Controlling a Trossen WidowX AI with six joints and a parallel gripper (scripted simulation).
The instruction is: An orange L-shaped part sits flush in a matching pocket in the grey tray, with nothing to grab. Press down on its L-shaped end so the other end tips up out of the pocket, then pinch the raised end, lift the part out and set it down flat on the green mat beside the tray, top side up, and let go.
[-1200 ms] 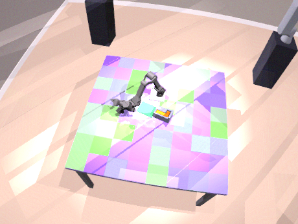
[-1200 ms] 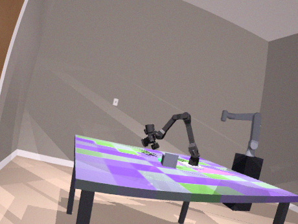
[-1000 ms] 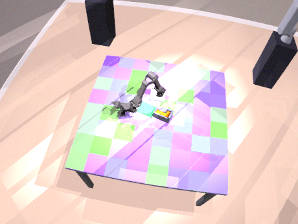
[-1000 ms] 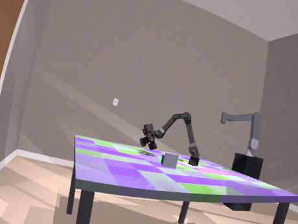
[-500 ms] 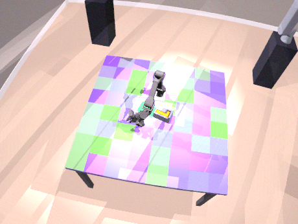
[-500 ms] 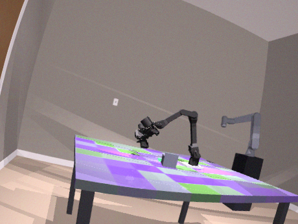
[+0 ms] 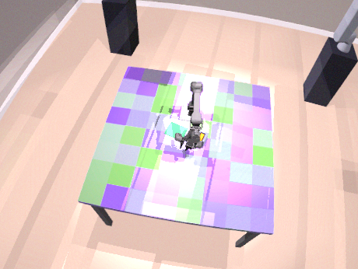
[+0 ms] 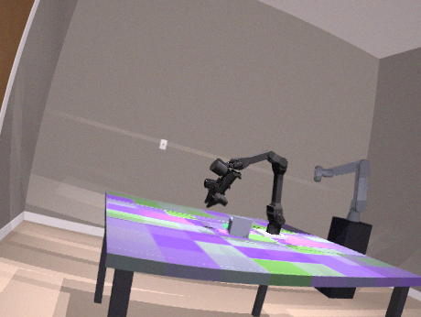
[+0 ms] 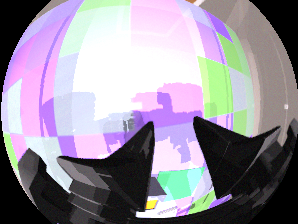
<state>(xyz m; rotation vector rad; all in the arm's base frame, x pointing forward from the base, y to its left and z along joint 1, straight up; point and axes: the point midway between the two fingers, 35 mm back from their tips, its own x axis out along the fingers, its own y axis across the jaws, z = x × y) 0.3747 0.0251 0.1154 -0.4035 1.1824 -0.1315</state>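
Right now my gripper tip is 160 mm past the orange L-shaped part, 70 mm to the right of it and 50 mm above it. Round my gripper tip: green mat: 200 mm behind, 90 mm to the right, 120 mm below.
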